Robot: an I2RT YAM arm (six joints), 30 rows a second.
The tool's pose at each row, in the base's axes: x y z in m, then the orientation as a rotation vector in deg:
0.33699 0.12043 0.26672 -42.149 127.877 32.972
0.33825 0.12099 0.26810 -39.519 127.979 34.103
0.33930 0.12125 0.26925 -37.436 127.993 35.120
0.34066 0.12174 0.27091 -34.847 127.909 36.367
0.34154 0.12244 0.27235 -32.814 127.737 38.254
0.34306 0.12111 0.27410 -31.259 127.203 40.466
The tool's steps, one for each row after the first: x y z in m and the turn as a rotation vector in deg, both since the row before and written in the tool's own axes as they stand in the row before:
-0.00194 -0.00015 0.00004 0.071 -0.948 2.020
-0.00156 -0.00022 -0.00006 -0.039 -0.789 1.626
-0.00220 -0.00008 -0.00007 -0.047 -1.037 1.994
-0.00179 0.00039 -0.00002 -0.705 -0.884 1.843
-0.00201 -0.00139 -0.00108 -1.120 -0.998 1.537

